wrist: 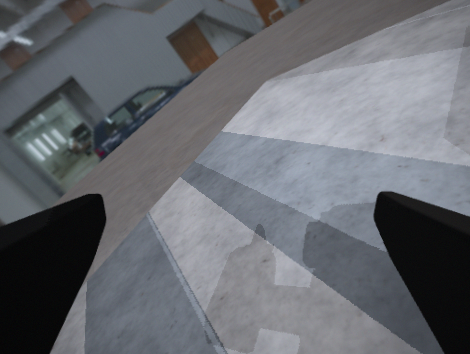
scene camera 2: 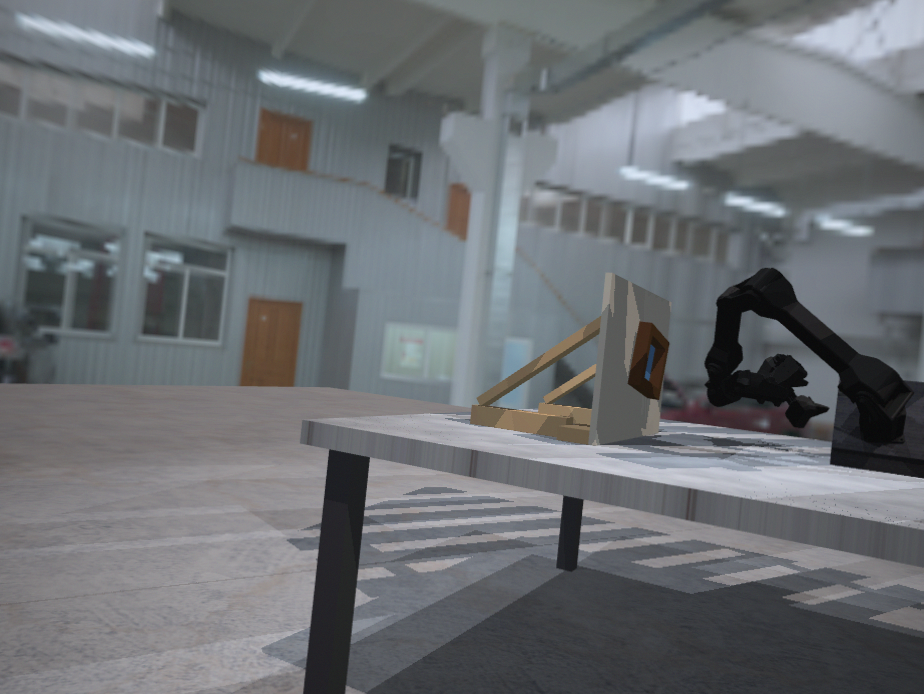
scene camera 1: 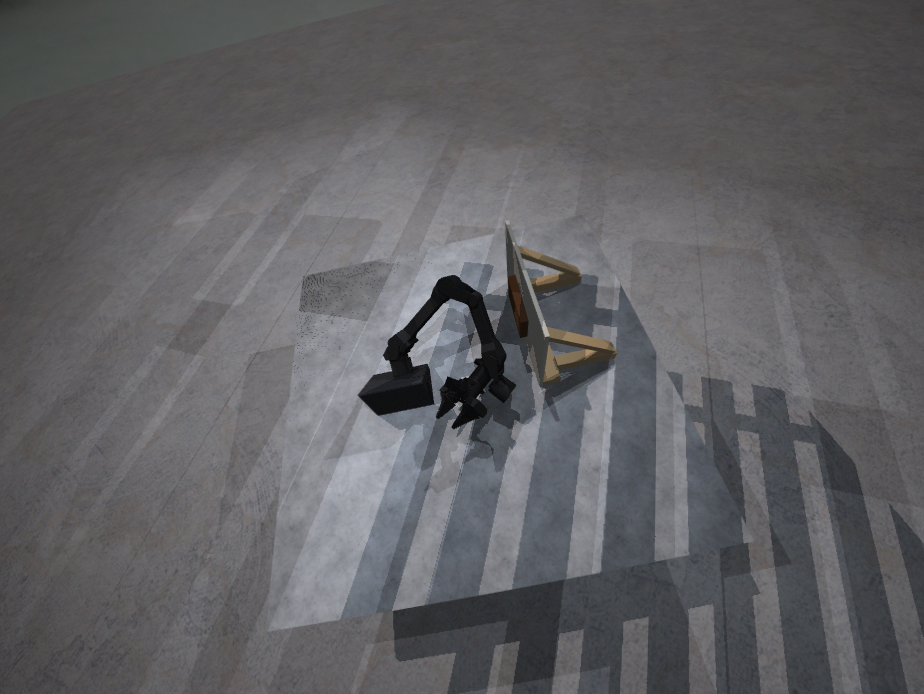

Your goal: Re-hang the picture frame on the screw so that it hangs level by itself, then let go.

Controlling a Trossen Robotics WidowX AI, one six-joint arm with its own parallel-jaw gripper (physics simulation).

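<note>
The picture frame has an orange-brown border with a blue picture inside. It is against the front face of the upright pale panel. In scene camera 2's view its edges look tilted against those of the panel, its far side lower. The screw cannot be made out. My gripper is open and empty. It is above the table, on the frame's side of the panel but well apart from it, and points away from the panel. The frame does not show in the wrist view.
Light wooden braces prop the panel from behind. All stand on the grey table. The arm's dark base is on the table, facing the panel's front. Table and floor show between the fingers in the wrist view.
</note>
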